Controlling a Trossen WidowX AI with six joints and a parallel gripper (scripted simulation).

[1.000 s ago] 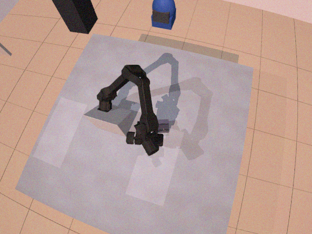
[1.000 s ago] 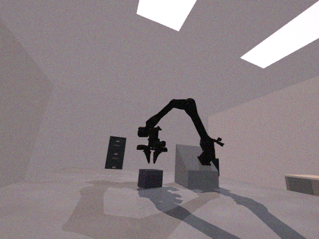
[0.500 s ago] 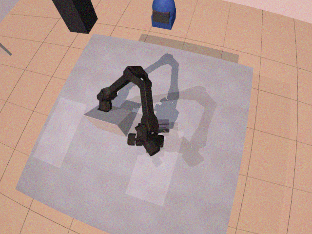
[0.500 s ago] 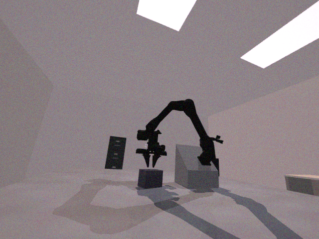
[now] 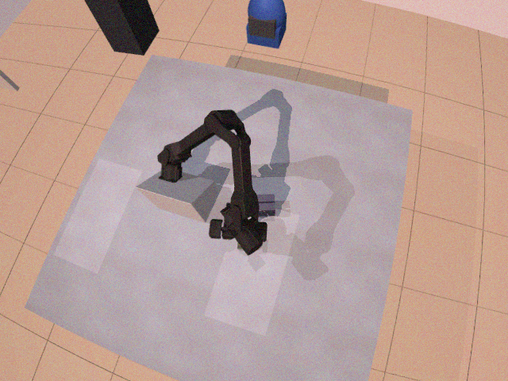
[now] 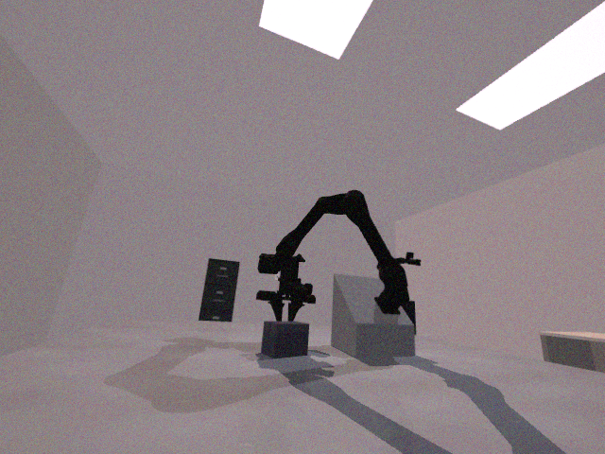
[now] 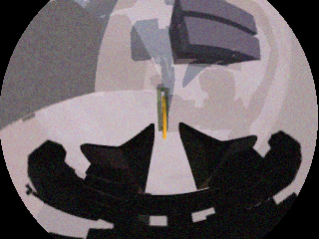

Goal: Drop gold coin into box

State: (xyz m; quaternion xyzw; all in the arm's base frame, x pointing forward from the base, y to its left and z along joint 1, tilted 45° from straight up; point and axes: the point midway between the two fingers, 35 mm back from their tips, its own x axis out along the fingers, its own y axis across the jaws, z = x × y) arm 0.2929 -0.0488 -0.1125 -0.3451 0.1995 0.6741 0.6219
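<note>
Now: gripper tip 2 cm above the gold coin.
</note>
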